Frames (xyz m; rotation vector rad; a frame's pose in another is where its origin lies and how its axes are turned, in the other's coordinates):
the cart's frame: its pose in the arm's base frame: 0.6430 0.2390 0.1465 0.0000 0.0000 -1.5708
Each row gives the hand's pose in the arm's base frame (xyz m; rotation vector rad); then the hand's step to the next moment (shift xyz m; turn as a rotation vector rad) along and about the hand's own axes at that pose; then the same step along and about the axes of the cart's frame.
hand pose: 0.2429 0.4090 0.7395 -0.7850 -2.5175 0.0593
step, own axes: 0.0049 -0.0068 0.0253 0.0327 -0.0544 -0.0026
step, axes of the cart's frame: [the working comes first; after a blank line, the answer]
step, axes of the arm's base frame: -0.0190 -0.0004 -0.0187 -0.0504 -0.0278 0.0269

0.0004 -0.0190 -0.0187 0.0278 -0.0504 0.0269
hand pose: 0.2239 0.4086 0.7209 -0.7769 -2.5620 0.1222
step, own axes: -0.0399 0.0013 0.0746 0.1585 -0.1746 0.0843
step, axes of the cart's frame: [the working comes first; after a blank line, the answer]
step, axes of the arm's base frame: -0.0036 -0.0172 -0.0828 -0.2428 -0.0557 0.0253

0.0172 -0.0036 -0.0828 0.0557 -0.2428 0.0253
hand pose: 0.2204 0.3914 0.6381 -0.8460 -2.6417 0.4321
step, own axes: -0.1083 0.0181 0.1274 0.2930 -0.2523 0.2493
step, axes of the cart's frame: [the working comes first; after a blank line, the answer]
step, axes of the arm's base frame: 0.0414 -0.0744 -0.1450 -0.4509 -0.0653 -0.0640

0.0744 0.0414 -0.1450 0.0653 -0.4509 -0.0640
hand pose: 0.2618 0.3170 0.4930 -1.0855 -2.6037 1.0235
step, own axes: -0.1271 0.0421 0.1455 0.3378 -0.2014 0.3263
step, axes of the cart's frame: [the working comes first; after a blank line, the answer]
step, axes of the arm's base frame: 0.0636 -0.1424 -0.1216 -0.4825 -0.0508 -0.1605

0.1424 0.0636 -0.1216 0.0508 -0.4825 -0.1605
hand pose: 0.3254 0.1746 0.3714 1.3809 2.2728 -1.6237
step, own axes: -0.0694 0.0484 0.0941 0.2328 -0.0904 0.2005
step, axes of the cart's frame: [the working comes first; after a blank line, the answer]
step, axes of the arm's base frame: 0.0324 -0.1134 -0.0459 -0.2898 -0.0131 -0.1357

0.1134 0.0324 -0.0459 0.0131 -0.2898 -0.1357
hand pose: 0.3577 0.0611 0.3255 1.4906 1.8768 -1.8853
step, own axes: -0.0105 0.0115 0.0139 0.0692 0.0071 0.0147
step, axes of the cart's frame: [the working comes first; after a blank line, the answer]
step, axes of the arm's base frame: 0.0054 -0.0196 -0.0045 -0.0393 0.0241 -0.0542

0.0196 0.0054 -0.0045 -0.0241 -0.0393 -0.0542
